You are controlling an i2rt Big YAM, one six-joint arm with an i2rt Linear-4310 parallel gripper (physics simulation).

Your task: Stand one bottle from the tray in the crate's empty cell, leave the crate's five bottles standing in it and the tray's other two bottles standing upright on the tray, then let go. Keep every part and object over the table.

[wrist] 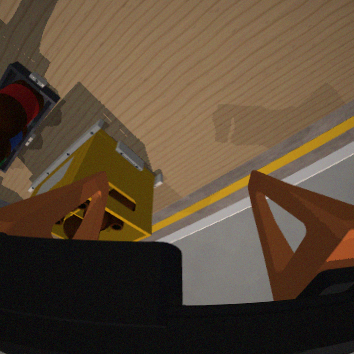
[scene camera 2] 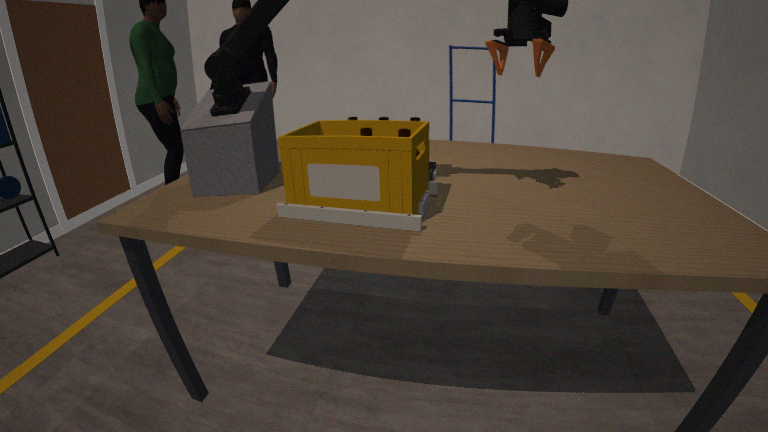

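Where they show: gripper, between the fingertips: (wrist: 178,178) (scene camera 2: 518,75); arm's base, origin of its link: (scene camera 2: 231,103).
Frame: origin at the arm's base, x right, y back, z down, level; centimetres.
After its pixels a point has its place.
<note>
The yellow crate (scene camera 2: 295,177) {x 24.4, y -24.2, z 15.0 cm} (wrist: 100,155) {x 15.4, y -51.6, z 16.5 cm} stands upright on the table. Dark bottle caps show over it in scene camera 2: three in the back row, and a middle cap (scene camera 2: 366,131) {x 14.9, y -38.5, z 7.9 cm} and a right cap (scene camera 2: 403,132) {x 17.3, y -46.5, z 7.9 cm} in the near row. No cap shows at near left; the cells' insides are hidden. The dark tray (wrist: 49,94) {x 1.7, y -54.1, z 22.3 cm} is cut off at the wrist view's left edge, with a red-banded bottle (wrist: 27,97) {x -0.8, y -53.3, z 19.1 cm} and blue and green patches in it; the crate mostly hides it in scene camera 2. My gripper (scene camera 2: 519,74) {x 17.4, y -71.5, z -5.2 cm} (wrist: 178,178) {x 17.4, y -71.5, z -5.2 cm} is open and empty, high above the table, right of the crate.
Light rails (scene camera 2: 349,216) {x 28.5, y -35.5, z 22.1 cm} run along the crate's base on the wooden table (scene camera 2: 537,209) {x 22.4, y -76.6, z 23.8 cm}. A grey pedestal (scene camera 2: 222,161) {x 9.4, y 0.4, z 14.3 cm} carries the arm's base, left of the crate. Two people stand behind at left, and a blue frame (scene camera 2: 451,96) stands beyond the table.
</note>
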